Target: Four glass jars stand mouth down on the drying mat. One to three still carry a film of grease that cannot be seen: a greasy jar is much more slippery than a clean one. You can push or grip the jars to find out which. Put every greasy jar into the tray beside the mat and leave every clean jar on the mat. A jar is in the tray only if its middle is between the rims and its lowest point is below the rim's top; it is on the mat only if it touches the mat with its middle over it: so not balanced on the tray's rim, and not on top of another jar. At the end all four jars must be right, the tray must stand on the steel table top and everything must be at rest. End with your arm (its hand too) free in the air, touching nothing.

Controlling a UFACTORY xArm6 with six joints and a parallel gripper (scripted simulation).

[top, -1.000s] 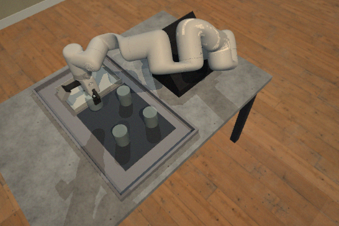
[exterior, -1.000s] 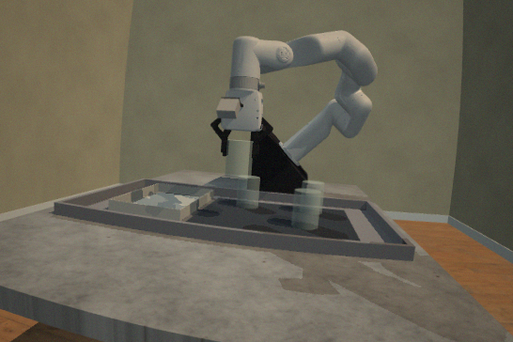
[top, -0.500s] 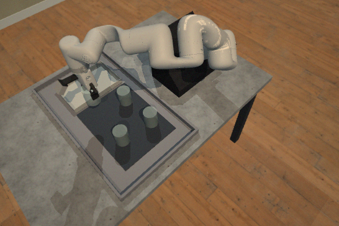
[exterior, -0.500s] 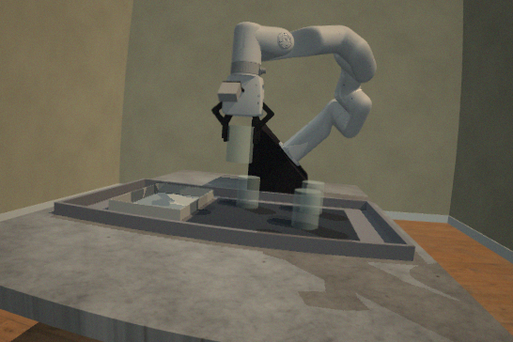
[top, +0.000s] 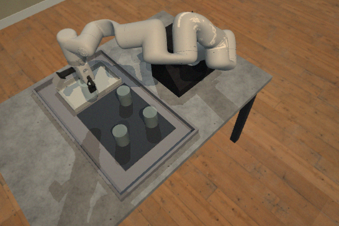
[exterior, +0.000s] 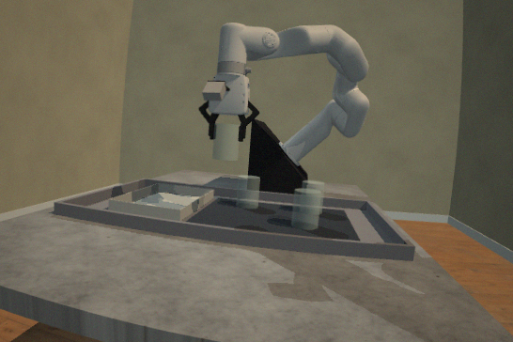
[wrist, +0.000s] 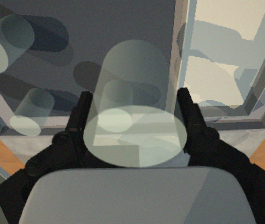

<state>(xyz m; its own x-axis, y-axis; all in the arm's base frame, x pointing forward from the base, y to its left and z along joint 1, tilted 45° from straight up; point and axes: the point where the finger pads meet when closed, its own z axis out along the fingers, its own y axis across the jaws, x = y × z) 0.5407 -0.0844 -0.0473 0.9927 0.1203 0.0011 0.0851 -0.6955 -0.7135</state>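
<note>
Right now my hand is 40 mm past the cream tray, 180 mm to the left of it and 210 mm above it. Also, from my hand: dark mat: 70 mm behind, 130 mm to the left, 210 mm below.
</note>
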